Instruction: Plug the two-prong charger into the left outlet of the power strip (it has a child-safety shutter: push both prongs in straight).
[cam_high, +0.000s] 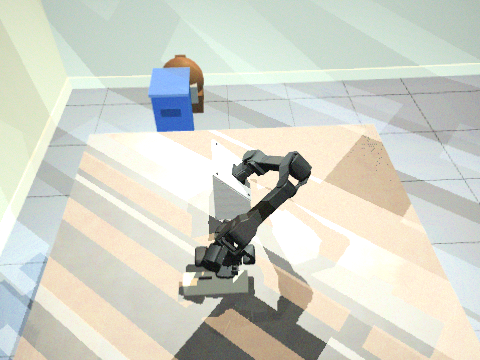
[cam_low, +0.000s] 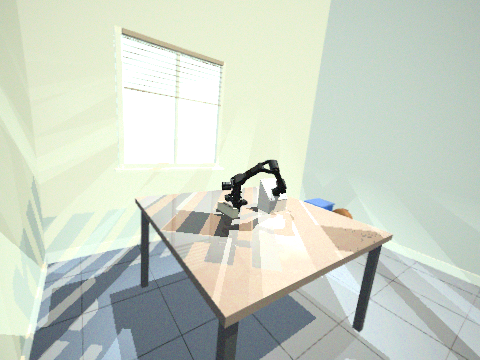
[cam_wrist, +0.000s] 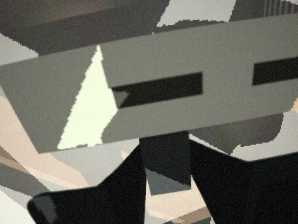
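Right now the dark charger is 2 cm ahead of my gripper tip and 1 cm above it.
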